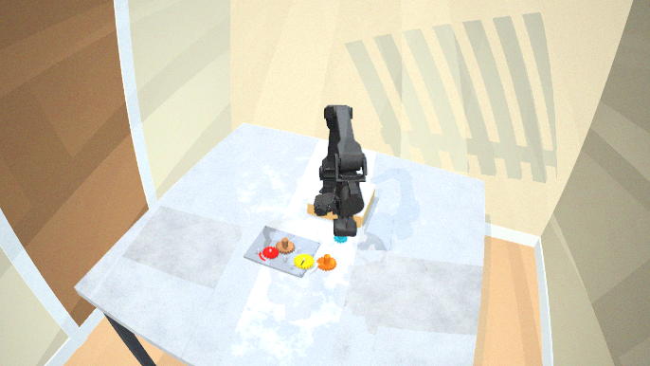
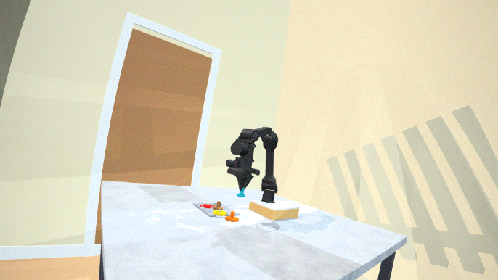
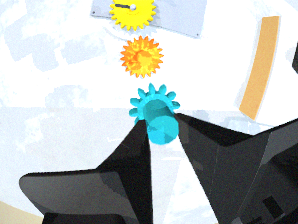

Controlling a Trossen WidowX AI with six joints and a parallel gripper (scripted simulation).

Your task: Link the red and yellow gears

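Now: gripper tip 18 cm to the left of the brown gear, 13 cm above it and 3 cm short of it. The rest, counted from my gripper tip: yellow gear 13 cm below, 10 cm to the right, 5 cm ahead; then small cyan gear 1 cm below; then orange gear 13 cm below, 3 cm to the right, 1 cm ahead.
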